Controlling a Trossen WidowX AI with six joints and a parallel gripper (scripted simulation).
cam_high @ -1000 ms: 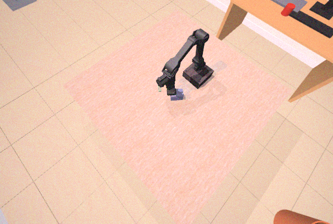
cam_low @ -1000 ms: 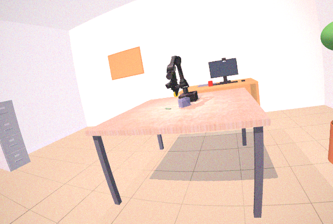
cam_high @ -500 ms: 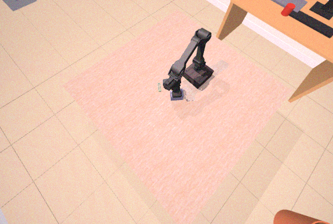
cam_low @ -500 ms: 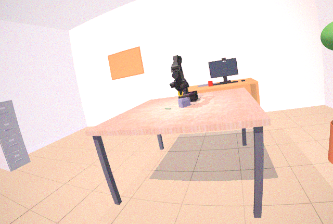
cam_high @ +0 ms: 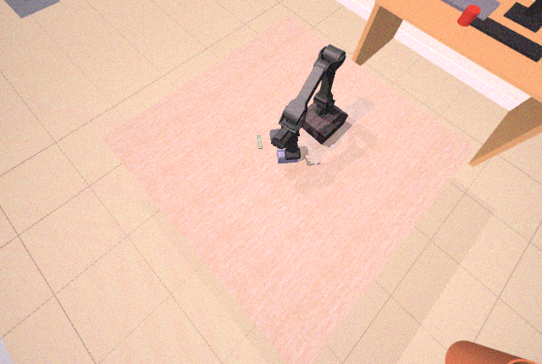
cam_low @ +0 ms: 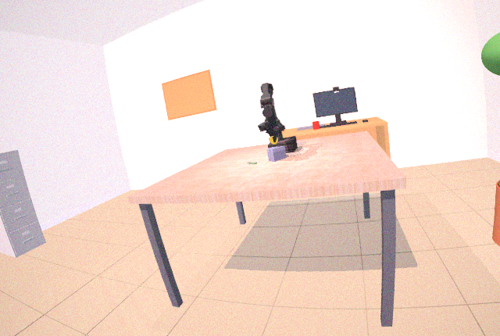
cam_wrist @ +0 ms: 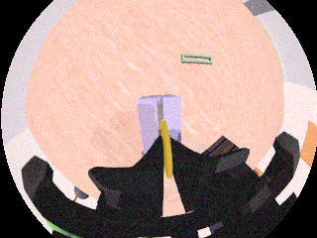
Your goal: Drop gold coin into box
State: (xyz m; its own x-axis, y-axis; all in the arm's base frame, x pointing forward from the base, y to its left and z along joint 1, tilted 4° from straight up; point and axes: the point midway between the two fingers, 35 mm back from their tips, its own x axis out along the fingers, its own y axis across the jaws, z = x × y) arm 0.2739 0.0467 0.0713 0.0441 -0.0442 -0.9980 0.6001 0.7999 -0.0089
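My gripper tip is now 2 cm below the gold coin.
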